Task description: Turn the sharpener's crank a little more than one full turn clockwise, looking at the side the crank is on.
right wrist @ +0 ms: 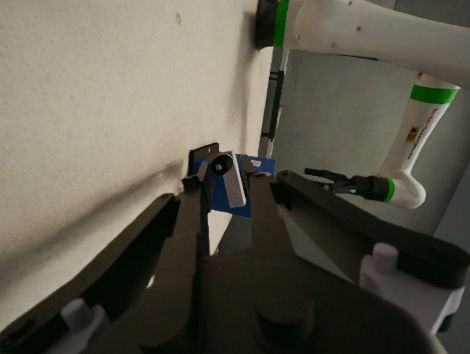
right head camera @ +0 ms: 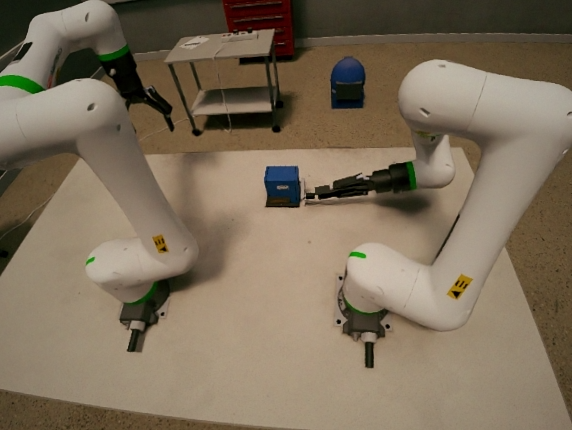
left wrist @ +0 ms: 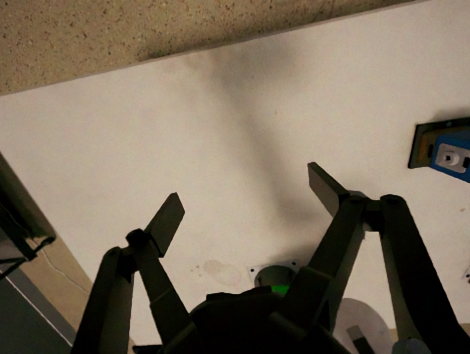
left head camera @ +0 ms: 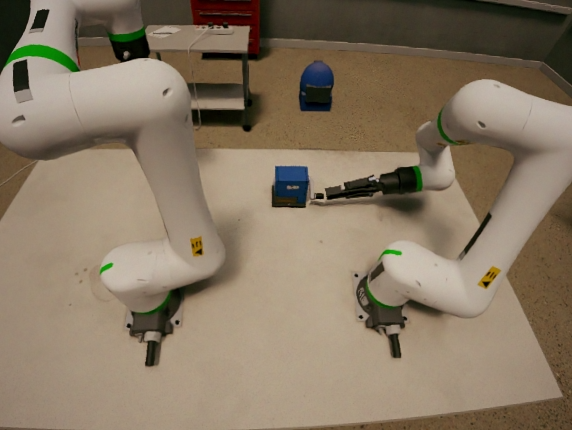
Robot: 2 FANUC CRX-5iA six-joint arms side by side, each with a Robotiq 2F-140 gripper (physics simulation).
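Places are measured from the left arm's base along level axes (x up, y back, z right), in millimetres.
Pixels of known places: left gripper, fingertip midpoint: [right wrist: 306, 176] [right head camera: 153, 131] [left wrist: 242, 189]; right gripper, fingertip midpoint: [right wrist: 226, 170] [right head camera: 316, 193] [left head camera: 325, 194]; left arm's base, origin of the base link: [right wrist: 258, 24] [right head camera: 147, 293] [left wrist: 276, 280] [left head camera: 155, 301]; right arm's base, origin of the base link: [right head camera: 363, 301] [left head camera: 379, 296].
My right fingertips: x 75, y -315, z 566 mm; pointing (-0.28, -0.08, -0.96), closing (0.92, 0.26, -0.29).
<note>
Ahead of a thing's pixels: the offset from my right fingertips to its top centre. "spot": to the spot under its first point. Level surfaces: height alone.
The blue sharpener @(spot: dy -44, dx +53, dz -122 mm) [left head camera: 291, 176] [right head camera: 282, 176] [left wrist: 451, 172] [right wrist: 268, 165] stands upright on the mat, its crank side facing picture right in both head views. The crank's light grey arm [right wrist: 235, 190] carries a black knob @(dy -2, dx +0, dz -22 mm) [left head camera: 318, 196] [right head camera: 310, 196] [right wrist: 221, 164]. My right gripper [left head camera: 327, 194] [right head camera: 316, 192] [right wrist: 226, 170] is at the knob with its fingers a little apart, nothing held between them; in the right wrist view the knob shows between the fingertips. My left gripper [right head camera: 170, 120] [left wrist: 242, 189] is open and empty, off to the left, away from the sharpener; its fingers are hidden in the left head view.
The pale mat @(dx -75 mm) [left head camera: 280, 300] [right head camera: 260, 300] lies under both arm bases. Behind it stand a grey cart [left head camera: 220, 46] [right head camera: 260, 45], a red drawer cabinet [left head camera: 227, 7] [right head camera: 260, 7] and a blue welding helmet [left head camera: 317, 75] [right head camera: 348, 71].
</note>
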